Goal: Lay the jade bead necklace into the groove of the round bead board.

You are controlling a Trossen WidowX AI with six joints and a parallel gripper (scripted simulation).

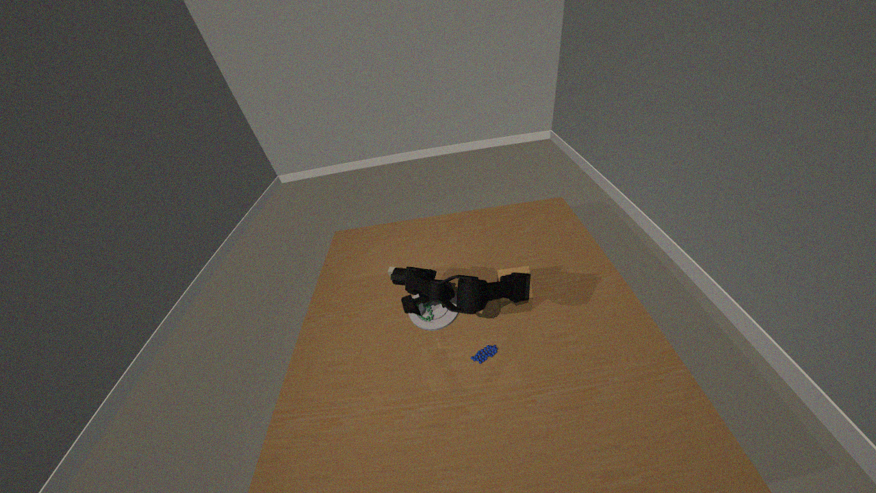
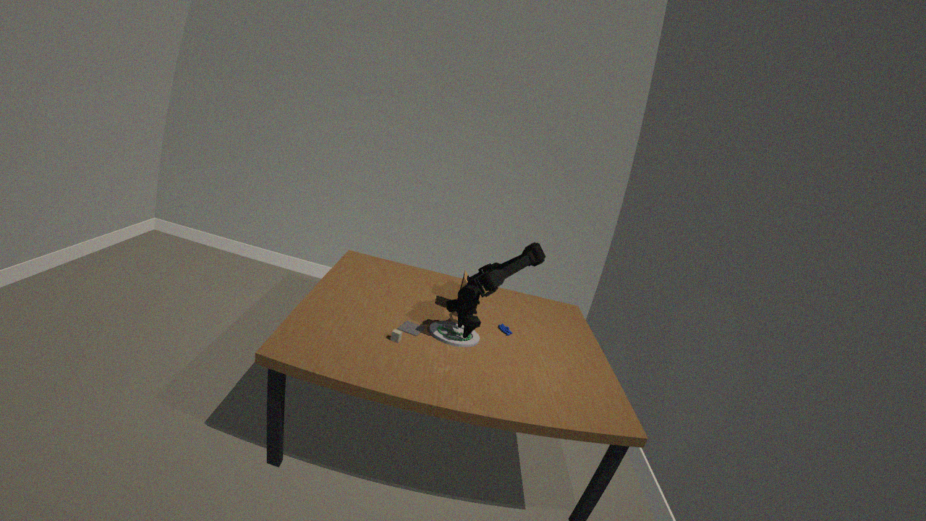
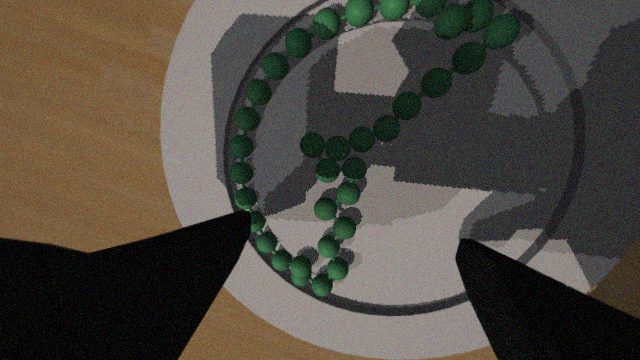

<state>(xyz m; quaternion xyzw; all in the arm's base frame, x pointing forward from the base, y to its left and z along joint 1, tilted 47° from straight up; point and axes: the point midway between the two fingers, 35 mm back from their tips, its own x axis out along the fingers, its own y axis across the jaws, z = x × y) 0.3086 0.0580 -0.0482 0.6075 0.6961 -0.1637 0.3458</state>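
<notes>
Now: the round bead board 1 cm behind my gripper tip, 3 cm to the right of it and 1 cm below it. Also, from my gripper tip: pale block: 18 cm ahead, 23 cm to the right; flat grey plate: 4 cm ahead, 19 cm to the right, 2 cm below.
</notes>
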